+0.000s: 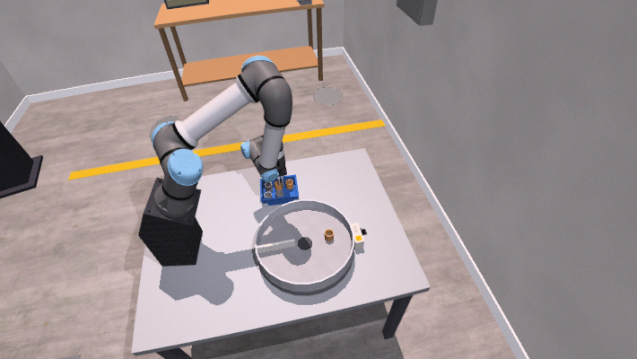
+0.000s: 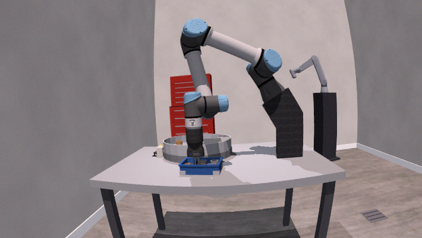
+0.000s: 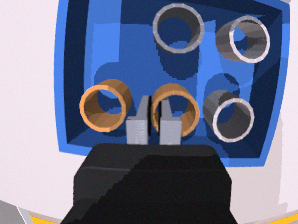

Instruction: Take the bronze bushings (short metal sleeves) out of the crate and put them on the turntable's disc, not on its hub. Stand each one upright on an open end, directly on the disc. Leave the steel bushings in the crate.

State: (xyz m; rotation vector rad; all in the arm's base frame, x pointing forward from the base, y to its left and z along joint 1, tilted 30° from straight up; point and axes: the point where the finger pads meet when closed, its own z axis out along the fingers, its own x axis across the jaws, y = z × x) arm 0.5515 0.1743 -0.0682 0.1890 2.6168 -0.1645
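My gripper is now 20 mm past the blue crate, 30 mm to the left of it and 20 mm above it. Also, from my hand: turntable disc: 20 mm behind, 390 mm to the right, 10 mm above.
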